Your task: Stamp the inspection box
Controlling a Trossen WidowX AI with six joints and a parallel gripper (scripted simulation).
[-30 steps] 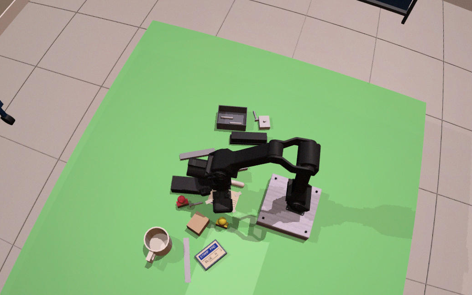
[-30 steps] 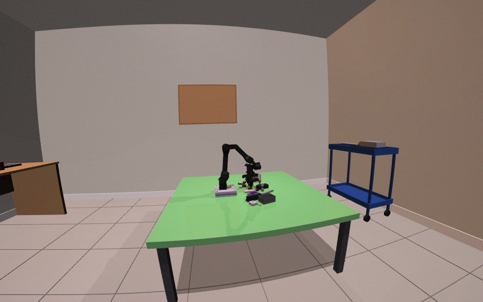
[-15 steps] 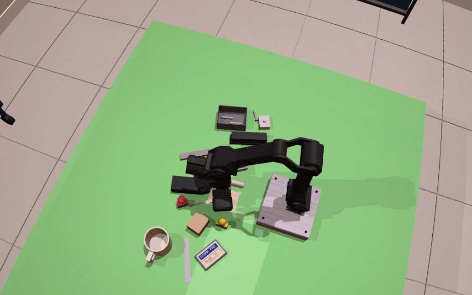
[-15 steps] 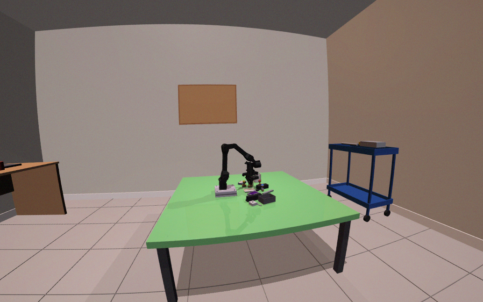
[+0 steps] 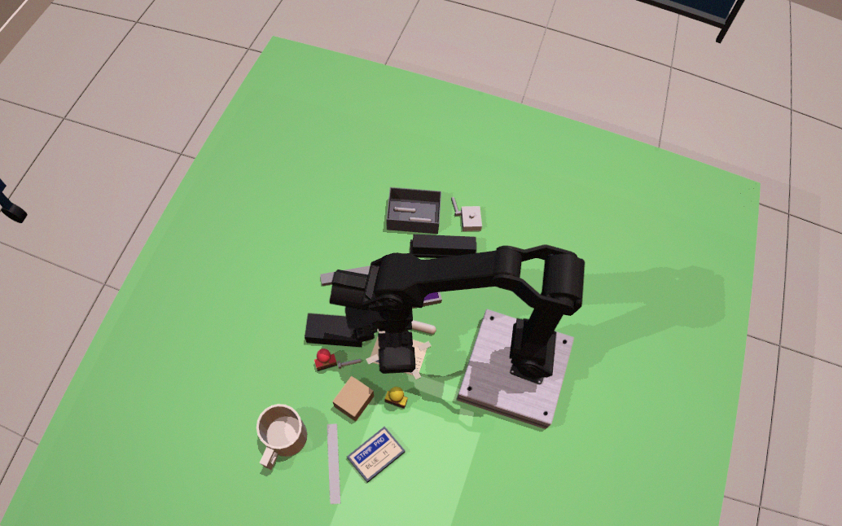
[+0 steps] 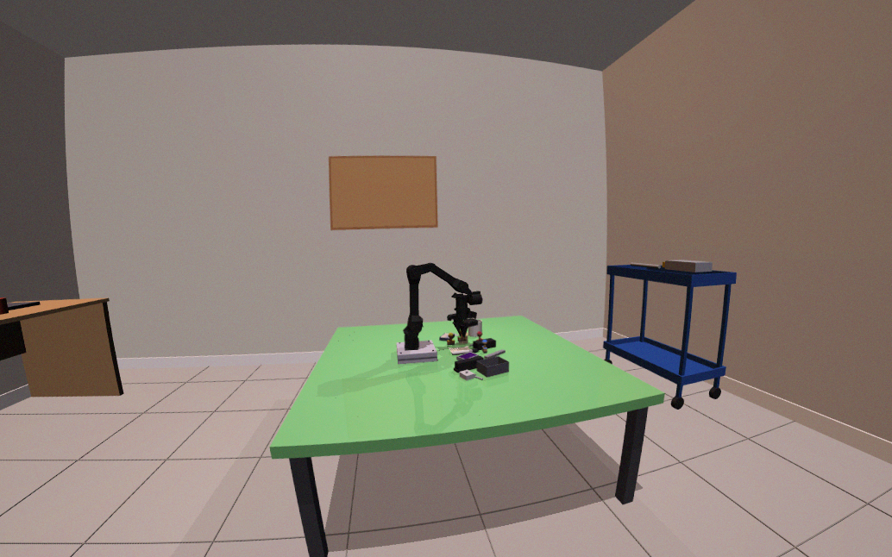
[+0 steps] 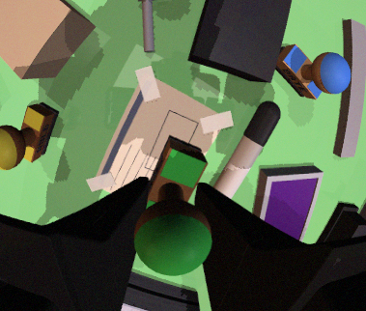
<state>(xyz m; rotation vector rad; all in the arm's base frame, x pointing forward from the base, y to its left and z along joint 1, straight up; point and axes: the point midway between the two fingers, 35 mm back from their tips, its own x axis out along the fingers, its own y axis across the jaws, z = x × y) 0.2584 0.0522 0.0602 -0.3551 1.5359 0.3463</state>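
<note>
Now: gripper tip 7 cm above the taped card, 1 cm to the right of it and 1 cm past it. From my gripper tip the other things lie so: green-knobbed PASS stamp (right at my gripper tip); then yellow stamp (10 cm to the left, 5 cm below, 4 cm behind); then marker (6 cm below, 5 cm to the right, 2 cm ahead).
</note>
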